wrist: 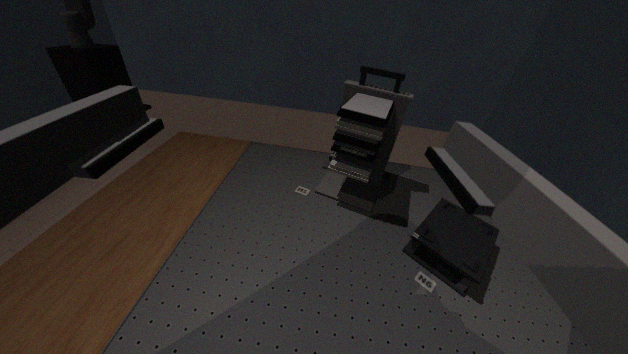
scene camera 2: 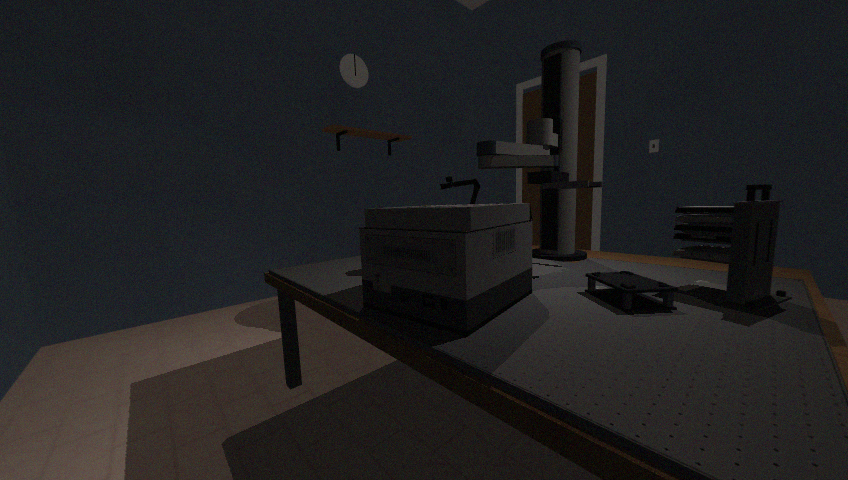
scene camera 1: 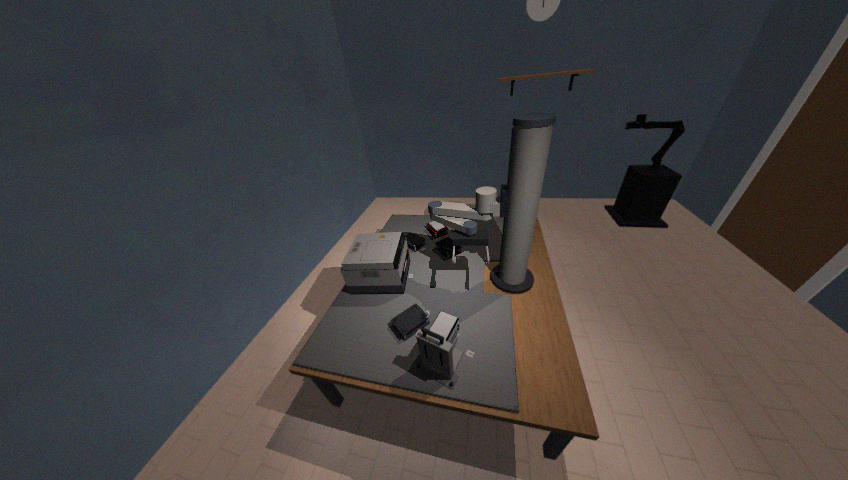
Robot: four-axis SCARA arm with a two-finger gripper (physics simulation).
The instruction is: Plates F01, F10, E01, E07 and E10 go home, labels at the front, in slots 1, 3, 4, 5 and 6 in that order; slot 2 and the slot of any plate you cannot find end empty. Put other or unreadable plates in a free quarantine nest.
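Places are measured from the arm's base along level axes (x ahead, y left, z up), in metres.
Where they show: gripper, fingertip midpoint: (wrist: 298,121) (scene camera 2: 595,183) (scene camera 1: 470,262); arm's base at its link origin: (scene camera 2: 556,256) (scene camera 1: 511,278).
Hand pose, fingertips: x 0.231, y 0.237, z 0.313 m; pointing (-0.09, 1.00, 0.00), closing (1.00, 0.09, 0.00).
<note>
Each offset is from my fingertips to the top centre of the thing. "*": to the spot under its first point.
The plate hotel (scene camera 1: 438,358) (scene camera 2: 754,255) (wrist: 403,107) stands upright, with a handle on top. Several plates @[dz -0.148, dx +0.088, dy +0.311 m] (scene camera 2: 704,233) @[dz -0.124, dx +0.088, dy +0.311 m] (wrist: 356,142) are stacked in its slots; a pale-topped plate @[dz -0.078, dx +0.088, dy +0.311 m] (scene camera 1: 445,325) (wrist: 368,106) is uppermost. No plate label is readable, and I cannot tell which slots are filled. Nest N6 @[dz -0.244, dx +0.293, dy +0.181 m] (scene camera 1: 408,321) (scene camera 2: 631,280) (wrist: 456,240) is a low dark platform beside the hotel, with no plate visible on it. My gripper (scene camera 1: 471,254) (wrist: 298,121) is open and empty, above the table and apart from the hotel, which shows between its fingers in the wrist view.
A grey boxy instrument @[dz -0.052, dx +0.585, dy -0.142 m] (scene camera 1: 376,261) (scene camera 2: 443,255) stands at the table's edge. Beyond it are two dark nests @[* dz -0.250, dx +0.450, dy -0.494 m] (scene camera 1: 414,240) @[* dz -0.250, dx +0.196, dy -0.418 m] (scene camera 1: 446,248) and a red-edged item @[dz -0.236, dx +0.318, dy -0.704 m] (scene camera 1: 436,228) with a pale top. The arm's column (scene camera 1: 523,202) (scene camera 2: 568,208) rises beside the board. An H1 tag @[dz -0.299, dx -0.021, dy +0.290 m] (wrist: 302,190) lies by the hotel.
</note>
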